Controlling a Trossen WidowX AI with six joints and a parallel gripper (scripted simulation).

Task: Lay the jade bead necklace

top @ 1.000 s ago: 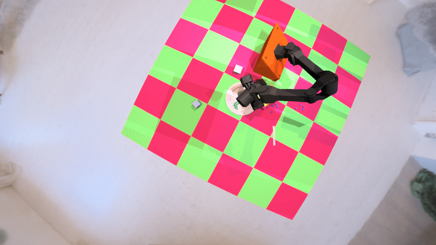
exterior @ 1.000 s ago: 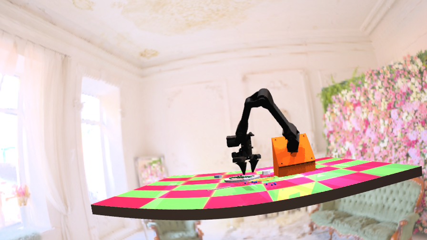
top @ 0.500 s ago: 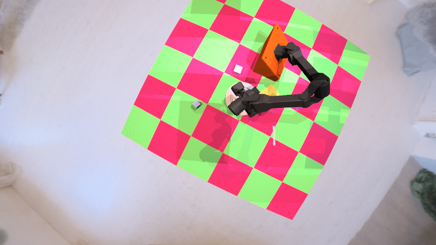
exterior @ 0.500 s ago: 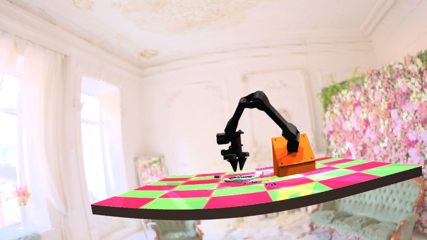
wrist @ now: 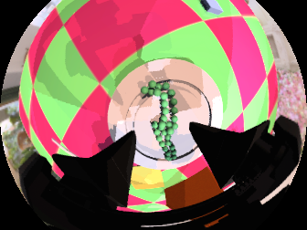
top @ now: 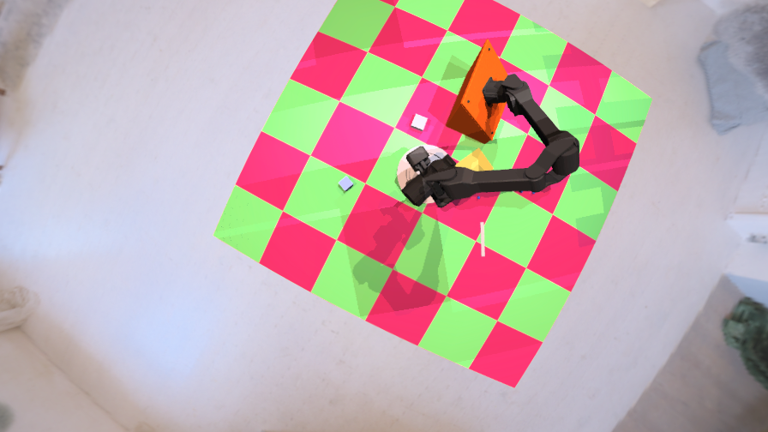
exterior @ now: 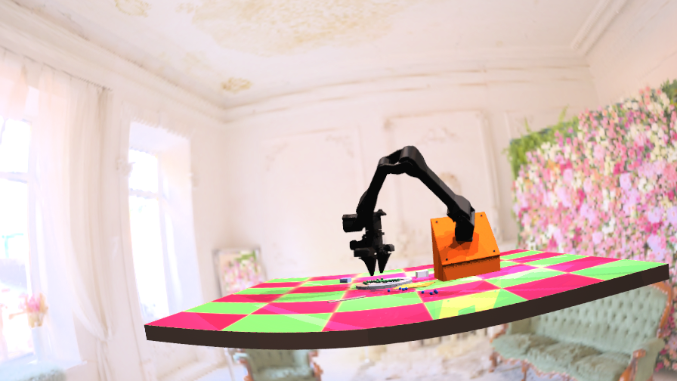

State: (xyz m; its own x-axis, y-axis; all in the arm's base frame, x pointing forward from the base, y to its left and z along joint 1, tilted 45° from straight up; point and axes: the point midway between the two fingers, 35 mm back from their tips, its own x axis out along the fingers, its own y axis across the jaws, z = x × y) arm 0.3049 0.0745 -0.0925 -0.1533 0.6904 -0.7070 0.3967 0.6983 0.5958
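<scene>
Now: the round bead board 3 cm below my gripper tip, 2 cm behind it and 1 cm to the right of it. Also, from my gripper tip: pale blue cube: 22 cm to the right, 15 cm ahead, 3 cm below; white cube: 16 cm behind, 12 cm to the right, 3 cm below; yellow patch: 13 cm behind, 12 cm to the left, 4 cm below.
</scene>
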